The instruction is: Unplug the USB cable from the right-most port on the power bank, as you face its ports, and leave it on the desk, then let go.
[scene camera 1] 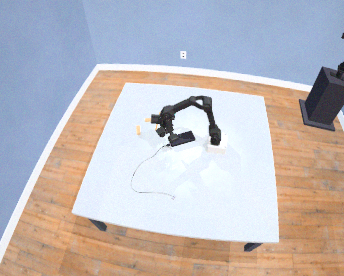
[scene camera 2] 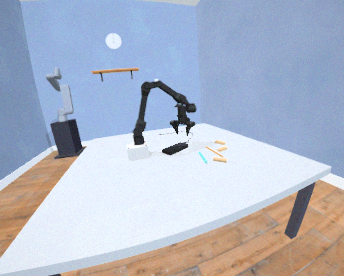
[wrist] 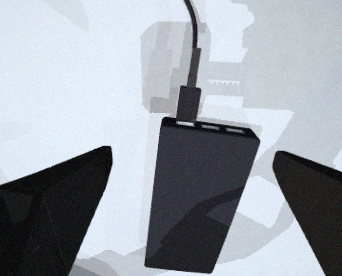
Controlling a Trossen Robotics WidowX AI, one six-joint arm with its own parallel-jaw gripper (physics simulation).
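Places are measured from the arm's base along level axes (x ahead, y left, z up), in metres.
Where they show: gripper, fingertip midpoint: [scene camera 2: 182, 135] [wrist: 193, 156]; arm's base, origin of the base link: [scene camera 1: 215, 141] [scene camera 2: 139, 143].
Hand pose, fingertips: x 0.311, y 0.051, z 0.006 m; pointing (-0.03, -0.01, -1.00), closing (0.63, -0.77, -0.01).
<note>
Things, the pixels of their top centre, and the offset from my fingertips. Level surfaces: height alone.
- black power bank, middle of its top: [wrist: 191, 216] [scene camera 2: 175, 146] [scene camera 1: 181, 137] 0.071 m back, 0.070 m right, 0.056 m down
- desk, its level: 0.078 m down
- dark USB plug, middle of its top: [wrist: 190, 95] 0.014 m ahead, 0.010 m left, 0.063 m down
- orange stick, middle of its top: [scene camera 2: 213, 150] 0.146 m ahead, 0.204 m right, 0.071 m down
- cyan stick, middle of its top: [scene camera 2: 202, 156] 0.045 m ahead, 0.259 m right, 0.068 m down
The black power bank [scene camera 1: 186, 138] [scene camera 2: 175, 149] [wrist: 200, 185] lies flat on the desk [scene camera 1: 230, 200] [scene camera 2: 125, 200]. In the wrist view its port edge faces the top of the picture, slightly tilted. The dark USB plug [wrist: 189, 104] sits in the port at that view's left, the right-most as one faces the ports; a thin metal strip shows at its mouth. Two ports beside it are empty. The black cable [scene camera 1: 132, 175] [wrist: 192, 25] curves away across the desk. My gripper [scene camera 1: 167, 136] [scene camera 2: 182, 133] [wrist: 193, 156] is open and empty above the power bank, its fingers to either side.
Several light wooden blocks [scene camera 1: 138, 130] [scene camera 2: 220, 160], an orange stick [scene camera 2: 215, 151] and a cyan stick [scene camera 2: 203, 157] lie on the desk beyond the power bank from my white base [scene camera 1: 216, 146] [scene camera 2: 138, 151]. A dark pedestal [scene camera 1: 325, 97] [scene camera 2: 66, 137] stands on the floor.
</note>
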